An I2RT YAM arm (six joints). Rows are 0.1 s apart.
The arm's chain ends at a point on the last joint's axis. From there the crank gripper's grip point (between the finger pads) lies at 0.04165 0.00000 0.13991 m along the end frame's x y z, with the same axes.
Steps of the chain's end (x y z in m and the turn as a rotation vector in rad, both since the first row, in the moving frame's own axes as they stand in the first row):
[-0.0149 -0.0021 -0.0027 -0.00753 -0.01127 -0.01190]
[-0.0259 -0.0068 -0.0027 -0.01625 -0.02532 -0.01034]
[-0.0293 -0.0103 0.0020 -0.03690 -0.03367 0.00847]
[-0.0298 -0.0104 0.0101 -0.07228 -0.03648 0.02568]
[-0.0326 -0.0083 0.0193 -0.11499 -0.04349 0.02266]
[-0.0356 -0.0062 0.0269 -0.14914 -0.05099 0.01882]
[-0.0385 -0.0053 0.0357 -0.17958 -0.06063 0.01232]
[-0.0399 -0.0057 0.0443 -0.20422 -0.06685 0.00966]
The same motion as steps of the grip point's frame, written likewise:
[-0.0165 -0.0015 -0.0022 -0.00753 -0.01127 -0.01190]
[-0.0294 -0.0049 -0.0017 -0.01625 -0.02532 -0.01034]
[-0.0341 -0.0048 0.0032 -0.03690 -0.03367 0.00847]
[-0.0351 0.0008 0.0111 -0.07228 -0.03648 0.02568]
[-0.0389 0.0087 0.0200 -0.11499 -0.04349 0.02266]
[-0.0430 0.0155 0.0272 -0.14914 -0.05099 0.01882]
[-0.0472 0.0204 0.0357 -0.17958 -0.06063 0.01232]
[-0.0494 0.0233 0.0438 -0.20422 -0.06685 0.00966]

